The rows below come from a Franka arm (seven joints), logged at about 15 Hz.
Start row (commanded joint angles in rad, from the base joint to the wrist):
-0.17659, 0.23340, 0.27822, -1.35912, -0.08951, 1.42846, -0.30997
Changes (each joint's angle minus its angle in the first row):
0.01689, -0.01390, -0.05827, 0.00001, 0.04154, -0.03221, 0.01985
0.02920, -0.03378, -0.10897, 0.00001, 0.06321, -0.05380, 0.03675
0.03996, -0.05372, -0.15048, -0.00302, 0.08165, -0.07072, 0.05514
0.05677, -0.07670, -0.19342, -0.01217, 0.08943, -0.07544, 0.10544
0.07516, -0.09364, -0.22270, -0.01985, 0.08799, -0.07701, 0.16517
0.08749, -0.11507, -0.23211, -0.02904, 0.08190, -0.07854, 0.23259
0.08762, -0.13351, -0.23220, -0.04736, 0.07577, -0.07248, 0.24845
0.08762, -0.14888, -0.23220, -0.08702, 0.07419, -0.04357, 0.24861
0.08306, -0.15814, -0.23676, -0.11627, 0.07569, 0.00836, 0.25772
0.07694, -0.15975, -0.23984, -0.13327, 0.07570, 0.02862, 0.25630
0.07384, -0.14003, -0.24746, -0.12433, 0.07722, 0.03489, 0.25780
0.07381, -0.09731, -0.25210, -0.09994, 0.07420, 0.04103, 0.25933
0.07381, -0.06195, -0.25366, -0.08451, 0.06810, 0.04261, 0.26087
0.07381, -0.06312, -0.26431, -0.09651, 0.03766, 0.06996, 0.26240
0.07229, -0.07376, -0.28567, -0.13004, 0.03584, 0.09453, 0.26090
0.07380, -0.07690, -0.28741, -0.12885, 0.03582, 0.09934, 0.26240
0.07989, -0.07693, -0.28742, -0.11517, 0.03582, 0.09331, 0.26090
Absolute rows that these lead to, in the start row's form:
-0.15970, 0.21950, 0.21995, -1.35911, -0.04797, 1.39625, -0.29012
-0.14739, 0.19962, 0.16925, -1.35911, -0.02630, 1.37466, -0.27322
-0.13663, 0.17968, 0.12774, -1.36214, -0.00786, 1.35774, -0.25483
-0.11982, 0.15670, 0.08480, -1.37129, -0.00008, 1.35302, -0.20453
-0.10143, 0.13976, 0.05552, -1.37897, -0.00152, 1.35145, -0.14480
-0.08910, 0.11833, 0.04611, -1.38816, -0.00761, 1.34992, -0.07738
-0.08897, 0.09989, 0.04602, -1.40648, -0.01374, 1.35598, -0.06152
-0.08897, 0.08452, 0.04602, -1.44614, -0.01532, 1.38489, -0.06136
-0.09353, 0.07526, 0.04146, -1.47539, -0.01382, 1.43682, -0.05225
-0.09965, 0.07365, 0.03838, -1.49239, -0.01381, 1.45708, -0.05367
-0.10275, 0.09337, 0.03076, -1.48345, -0.01229, 1.46335, -0.05217
-0.10278, 0.13609, 0.02612, -1.45906, -0.01531, 1.46949, -0.05064
-0.10278, 0.17145, 0.02456, -1.44363, -0.02141, 1.47107, -0.04910
-0.10278, 0.17028, 0.01391, -1.45563, -0.05185, 1.49842, -0.04757
-0.10430, 0.15964, -0.00745, -1.48916, -0.05367, 1.52299, -0.04907
-0.10279, 0.15650, -0.00919, -1.48797, -0.05369, 1.52780, -0.04757
-0.09670, 0.15647, -0.00920, -1.47429, -0.05369, 1.52177, -0.04907

